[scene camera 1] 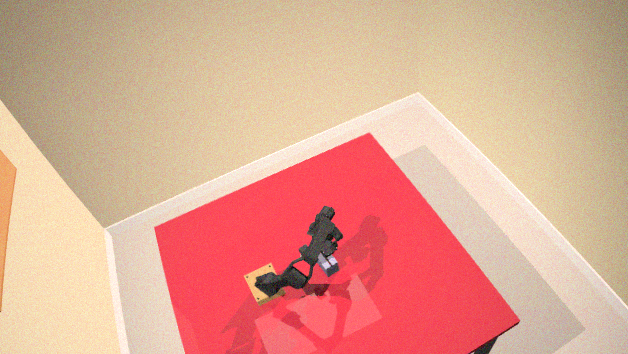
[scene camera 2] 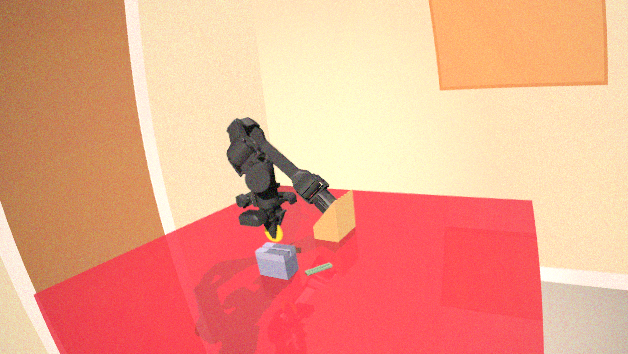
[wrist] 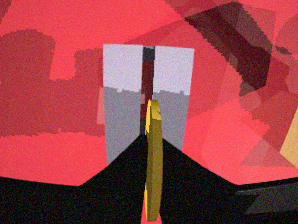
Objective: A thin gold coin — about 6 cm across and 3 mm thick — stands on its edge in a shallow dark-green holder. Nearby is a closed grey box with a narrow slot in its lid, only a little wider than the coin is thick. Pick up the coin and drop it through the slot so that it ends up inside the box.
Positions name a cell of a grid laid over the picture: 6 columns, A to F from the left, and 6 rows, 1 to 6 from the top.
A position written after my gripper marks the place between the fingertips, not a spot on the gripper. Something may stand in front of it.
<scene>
My gripper (scene camera 2: C5) holds a gold coin (wrist: D4).
My gripper also shows in the wrist view (wrist: C4). Scene camera 1 does not show the gold coin, which is hidden by my gripper.
</scene>
